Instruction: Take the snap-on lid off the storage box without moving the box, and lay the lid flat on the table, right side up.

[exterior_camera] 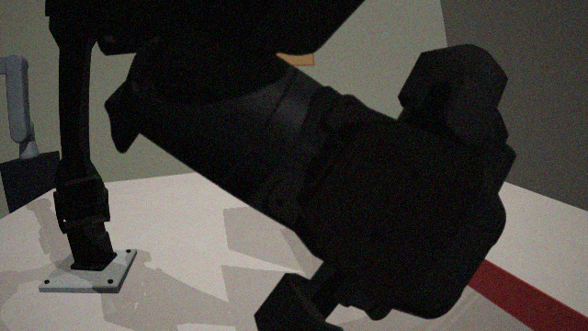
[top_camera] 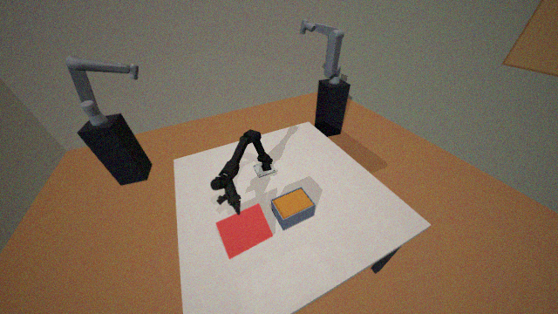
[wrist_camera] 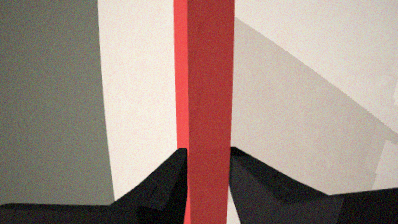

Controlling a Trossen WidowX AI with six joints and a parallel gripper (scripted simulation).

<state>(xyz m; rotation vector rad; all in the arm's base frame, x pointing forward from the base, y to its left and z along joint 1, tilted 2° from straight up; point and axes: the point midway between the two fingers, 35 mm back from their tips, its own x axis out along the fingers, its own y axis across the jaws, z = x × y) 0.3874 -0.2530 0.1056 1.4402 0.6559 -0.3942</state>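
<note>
My gripper tip is now 7 cm short of the red lid, 4 cm above it and 2 cm to the right of it. The rest, counted from my gripper tip: blue storage box: 30 cm to the left, 5 cm below, 1 cm ahead.
</note>
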